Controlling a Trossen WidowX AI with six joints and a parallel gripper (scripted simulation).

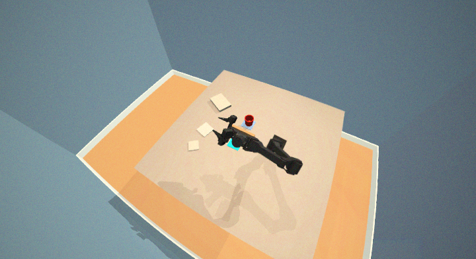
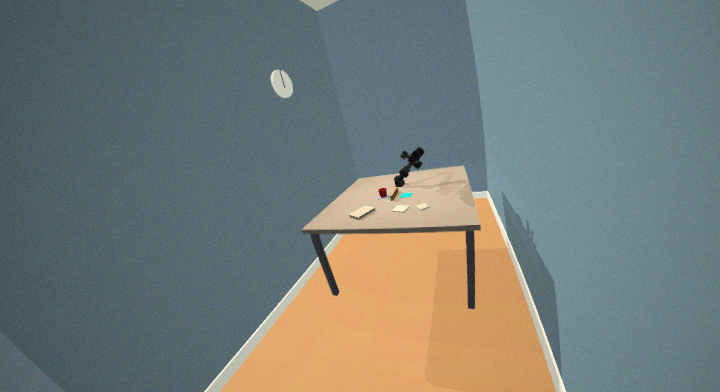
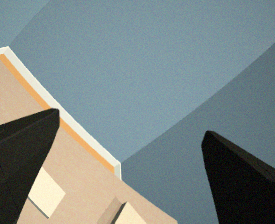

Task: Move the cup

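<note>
Right now the cup is 6 cm behind my gripper tip, 31 cm to the right of it and 28 cm below it. The rest, counted from my gripper tip: light blue pad (6 cm behind, 31 cm to the right, 32 cm below); then cyan pad (7 cm behind, 10 cm to the right, 32 cm below); then wooden bar (6 cm behind, 20 cm to the right, 30 cm below).
</note>
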